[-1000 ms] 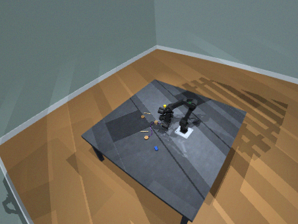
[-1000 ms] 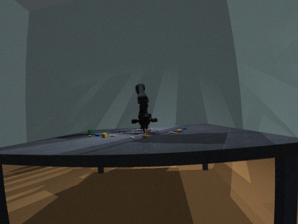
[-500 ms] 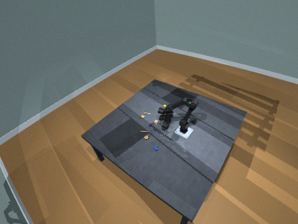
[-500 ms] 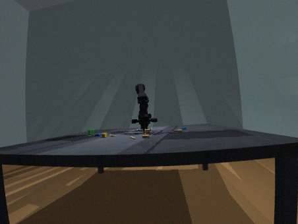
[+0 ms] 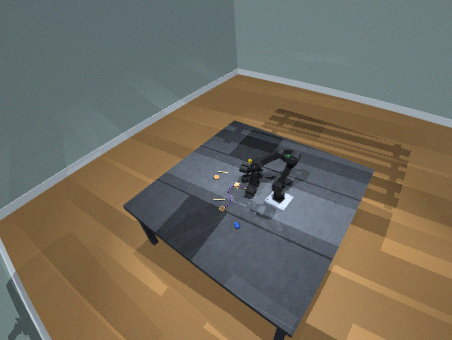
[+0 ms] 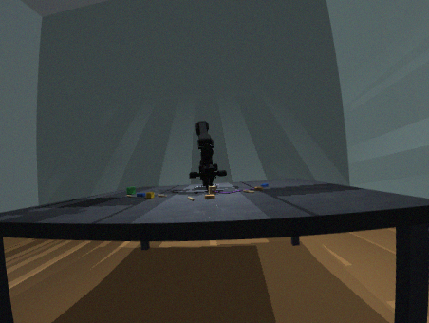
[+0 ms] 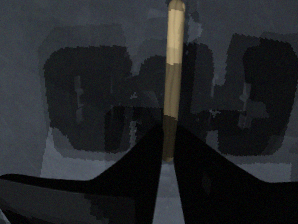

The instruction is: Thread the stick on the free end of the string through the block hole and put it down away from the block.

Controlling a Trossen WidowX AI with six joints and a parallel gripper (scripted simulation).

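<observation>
Right now the thin wooden stick is 4 cm ahead of my gripper tip, 1 cm to the left of it and 1 cm above it. From my gripper tip the other things lie so: yellow piece (22 cm to the right, 21 cm ahead, 1 cm above); then wooden block (11 cm ahead, 4 cm to the left, 2 cm above); then round wooden button (25 cm to the left, 6 cm ahead, 1 cm above).
</observation>
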